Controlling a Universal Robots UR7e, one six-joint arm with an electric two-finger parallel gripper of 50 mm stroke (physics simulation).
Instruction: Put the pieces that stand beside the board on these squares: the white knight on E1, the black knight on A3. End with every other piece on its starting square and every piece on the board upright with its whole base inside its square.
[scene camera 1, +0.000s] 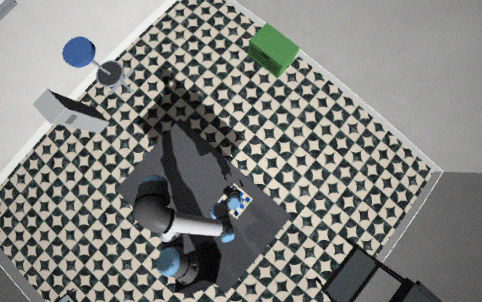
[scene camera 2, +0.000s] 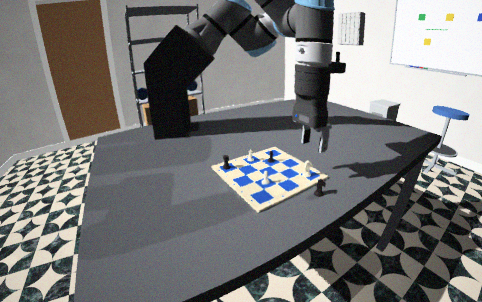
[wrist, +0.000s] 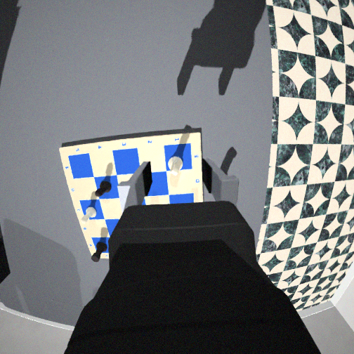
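Pixels of known places: gripper, between the fingertips: (scene camera 2: 313, 146); arm's base, origin of its link: (scene camera 1: 188, 268) (scene camera 2: 197, 43).
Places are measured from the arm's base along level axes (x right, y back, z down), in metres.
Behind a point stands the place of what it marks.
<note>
The white knight (scene camera 2: 308, 168) {x -0.122, y -0.495, z 0.317 m} (wrist: 175, 164) stands upright on blue corner square E1, apart from the fingers. Its base looks close to the square's D-side edge; I cannot tell whether it is wholly inside. The black knight (scene camera 2: 320, 188) {x -0.100, y -0.566, z 0.327 m} stands upright on the table beside the board (scene camera 2: 259, 208) {x 0.043, y -0.544, z 0.339 m} (wrist: 195, 137), near the E1 corner. In the wrist view the right finger hides it, though part of its shadow shows. My gripper (scene camera 2: 314, 146) {x -0.134, y -0.492, z 0.262 m} (wrist: 176, 170) is open and empty, above and behind the white knight. A3 shows bare in scene camera 2.
On the board stand a black piece (scene camera 2: 226, 162) {x 0.041, y -0.362, z 0.321 m} (wrist: 101, 248) on A5, a white piece (scene camera 2: 250, 155) {x -0.034, y -0.353, z 0.323 m} (wrist: 90, 212) on C5, a black piece (scene camera 2: 271, 156) {x -0.082, y -0.386, z 0.323 m} (wrist: 104, 188) on D4 and another white piece (scene camera 2: 266, 177) {x -0.015, y -0.472, z 0.323 m} nearer the front. The table edge lies beyond the black knight.
</note>
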